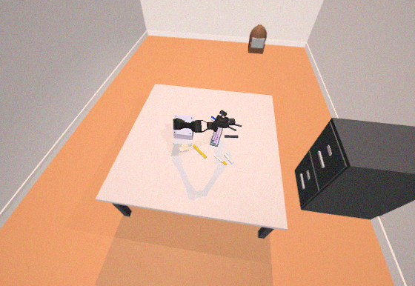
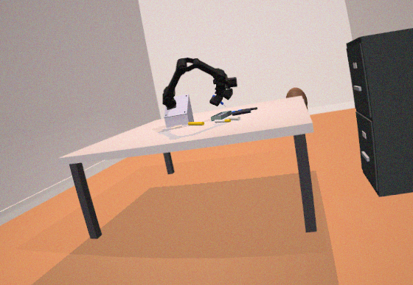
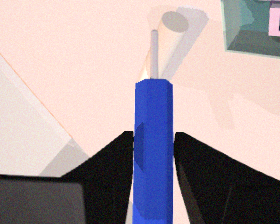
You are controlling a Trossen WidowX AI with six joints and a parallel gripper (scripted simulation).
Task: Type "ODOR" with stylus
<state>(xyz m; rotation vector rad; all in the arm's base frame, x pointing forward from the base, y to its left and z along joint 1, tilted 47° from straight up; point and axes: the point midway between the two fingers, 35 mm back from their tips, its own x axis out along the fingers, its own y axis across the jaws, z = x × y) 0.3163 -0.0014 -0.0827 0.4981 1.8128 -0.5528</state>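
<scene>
Now: the black marker 140 mm ahead of my gripper tip, 120 mm to the right of it and 80 mm below it. The rest, counted from my gripper tip: notepad: 270 mm behind, 230 mm to the right, 90 mm below; blue stylus: 10 mm ahead, 10 mm below; yellow pencil: 140 mm behind, 280 mm to the right, 90 mm below.
</scene>
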